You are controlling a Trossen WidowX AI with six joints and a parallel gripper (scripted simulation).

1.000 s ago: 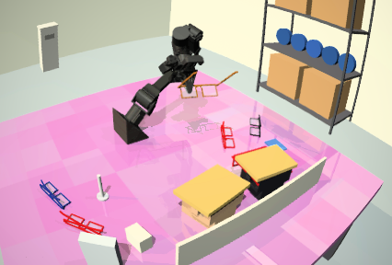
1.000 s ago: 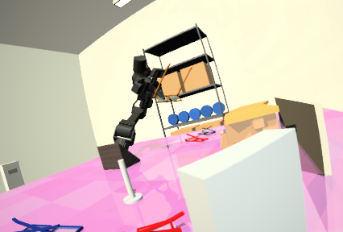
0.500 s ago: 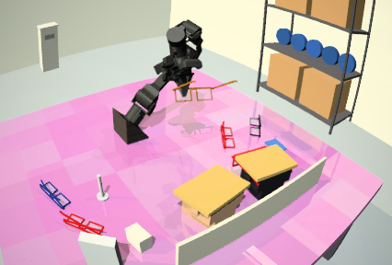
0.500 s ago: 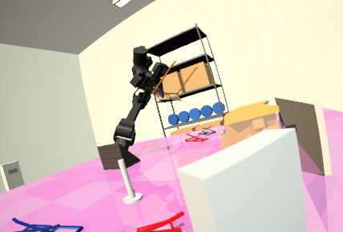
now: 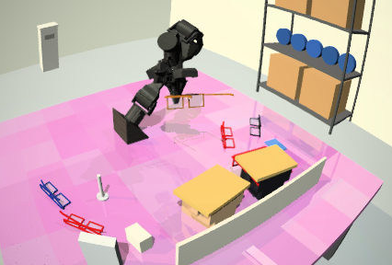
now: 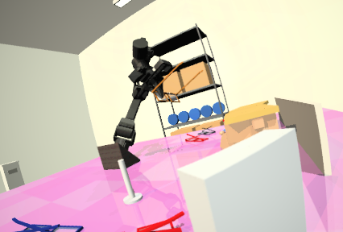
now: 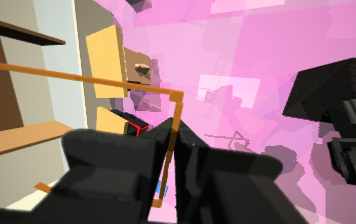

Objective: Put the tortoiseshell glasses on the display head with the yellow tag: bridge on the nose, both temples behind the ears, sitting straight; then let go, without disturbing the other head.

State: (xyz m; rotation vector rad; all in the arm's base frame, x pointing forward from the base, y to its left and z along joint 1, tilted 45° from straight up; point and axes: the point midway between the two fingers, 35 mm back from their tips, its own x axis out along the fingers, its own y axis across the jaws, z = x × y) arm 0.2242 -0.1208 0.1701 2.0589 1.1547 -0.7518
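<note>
Right now my gripper tip is 240 mm short of the tan head, 80 mm to the left of it and 160 mm above it. Also, from my gripper tip: curved white panel (390 mm ahead, 30 mm to the left, 160 mm below); dark head (250 mm ahead, 150 mm to the left, 160 mm below); white post (30 mm ahead, 300 mm to the right, 190 mm below).
</note>
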